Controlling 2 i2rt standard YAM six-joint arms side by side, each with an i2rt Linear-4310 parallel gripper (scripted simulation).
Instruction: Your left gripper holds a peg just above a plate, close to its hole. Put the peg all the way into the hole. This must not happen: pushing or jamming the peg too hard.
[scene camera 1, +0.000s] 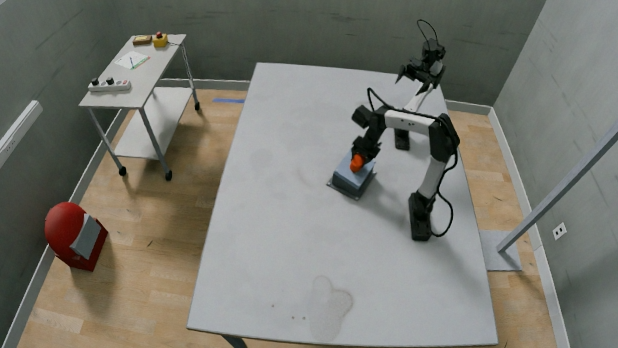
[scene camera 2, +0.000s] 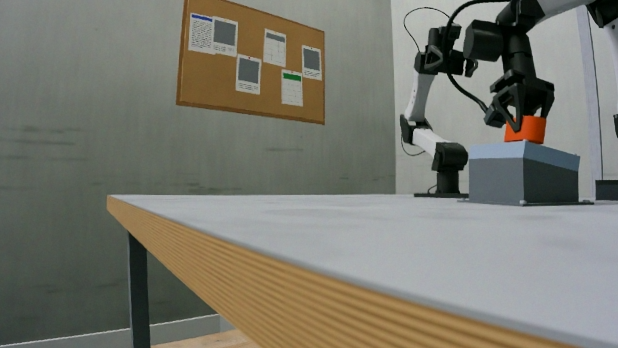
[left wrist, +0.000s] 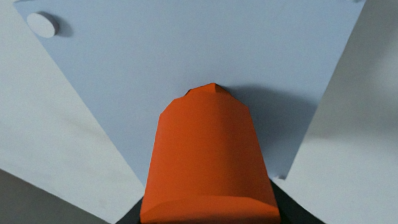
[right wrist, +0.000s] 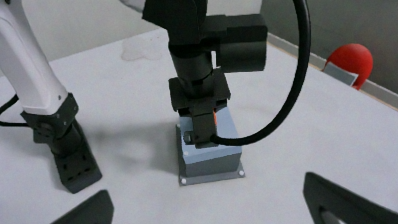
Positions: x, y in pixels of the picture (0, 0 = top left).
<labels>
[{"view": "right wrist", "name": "my left gripper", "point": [203, 113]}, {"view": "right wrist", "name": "my right gripper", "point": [205, 190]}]
</labels>
